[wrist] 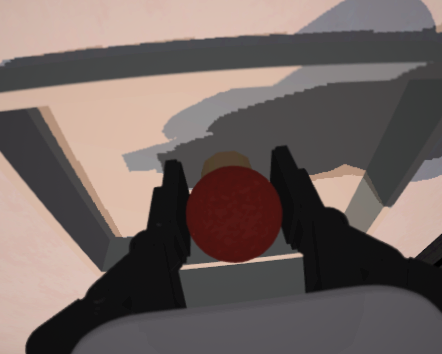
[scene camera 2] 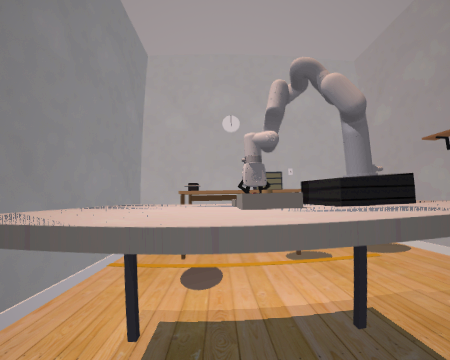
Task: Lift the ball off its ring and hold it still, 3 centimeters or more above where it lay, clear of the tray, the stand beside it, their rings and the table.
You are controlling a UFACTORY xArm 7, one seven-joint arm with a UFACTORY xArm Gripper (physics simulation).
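Places are measured from the arm's base along level axes (x left, y back, z up), in millimetres.
Pixels of known places: gripper, fingertip midpoint: (wrist: 228,173); arm's base, origin of the base link: (scene camera 2: 359,176).
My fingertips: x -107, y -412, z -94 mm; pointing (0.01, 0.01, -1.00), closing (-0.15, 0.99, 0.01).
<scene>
Ahead of a thing's pixels: the offset from my fingertips to its middle. "spot": to the spot under its first point. Level surfaces: height alone.
The red ball {dz +22, dx +5, dy +1 mm} (wrist: 234,215) is between the two black fingers in the wrist view, with a finger against each side. My gripper (wrist: 228,173) (scene camera 2: 257,190) points down and is shut on the ball, low over the grey tray (scene camera 2: 270,201) (wrist: 150,62). A tan rounded piece {spot: dz -1, dx -6, dy -8 mm} (wrist: 212,164) shows partly from under the ball; whether the ball touches it is hidden. In the scene view the ball does not show, and the fingertips end at about the tray wall's top edge. I cannot make out the stand for certain.
The tray's side walls (wrist: 55,185) (wrist: 405,135) rise to the left and right of the fingers. A black box-shaped base (scene camera 2: 360,190) stands right of the tray on the pale table {dz -11 mm} (scene camera 2: 150,217). Dark shadows lie across the tray's inside.
</scene>
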